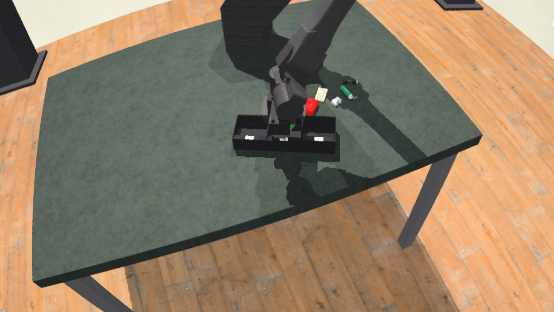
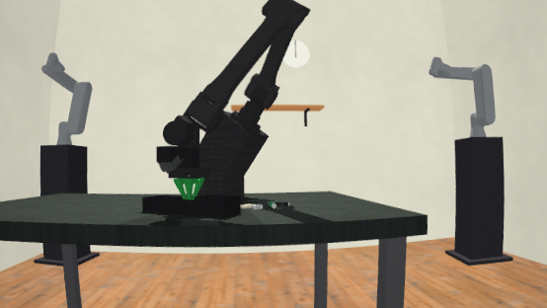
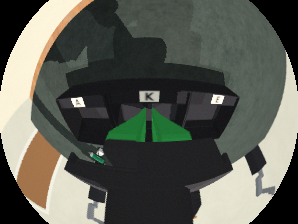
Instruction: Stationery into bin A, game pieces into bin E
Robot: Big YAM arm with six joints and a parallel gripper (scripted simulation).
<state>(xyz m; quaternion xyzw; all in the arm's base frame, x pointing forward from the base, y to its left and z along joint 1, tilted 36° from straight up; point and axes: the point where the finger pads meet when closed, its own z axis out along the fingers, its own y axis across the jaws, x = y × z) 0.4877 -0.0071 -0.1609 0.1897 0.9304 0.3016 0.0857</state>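
Now: the bin row right at my hand. The rest, counted from my hand: red block: 100 mm to the left, 100 mm behind, 20 mm below; then yellow block: 100 mm behind, 20 mm below, 10 mm to the left; then white die: 140 mm to the left, 130 mm behind, 20 mm below.
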